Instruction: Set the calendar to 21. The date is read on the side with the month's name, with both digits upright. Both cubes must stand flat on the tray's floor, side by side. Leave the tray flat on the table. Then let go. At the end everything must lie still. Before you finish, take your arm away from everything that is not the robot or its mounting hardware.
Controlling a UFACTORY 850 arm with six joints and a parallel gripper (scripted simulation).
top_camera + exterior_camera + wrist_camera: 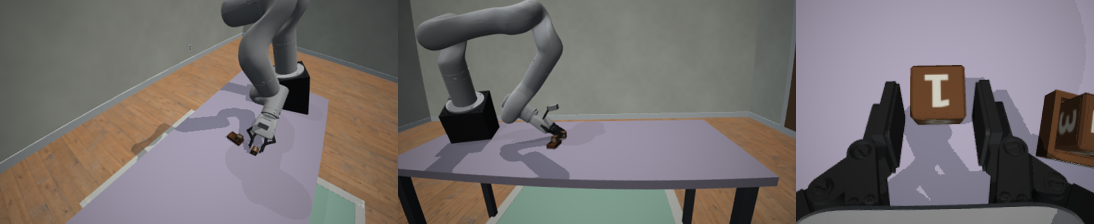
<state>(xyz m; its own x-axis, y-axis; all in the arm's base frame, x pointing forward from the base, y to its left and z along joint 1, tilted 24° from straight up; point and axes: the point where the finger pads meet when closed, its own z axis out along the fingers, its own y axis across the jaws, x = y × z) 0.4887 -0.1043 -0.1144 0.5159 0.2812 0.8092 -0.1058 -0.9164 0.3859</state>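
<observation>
The brown cube lies 2 cm ahead of my hand and 1 cm below it. Round my hand: digit cube 9 cm to the right, 1 cm behind; then brown tray 10 cm to the right, 2 cm below, 2 cm behind.
</observation>
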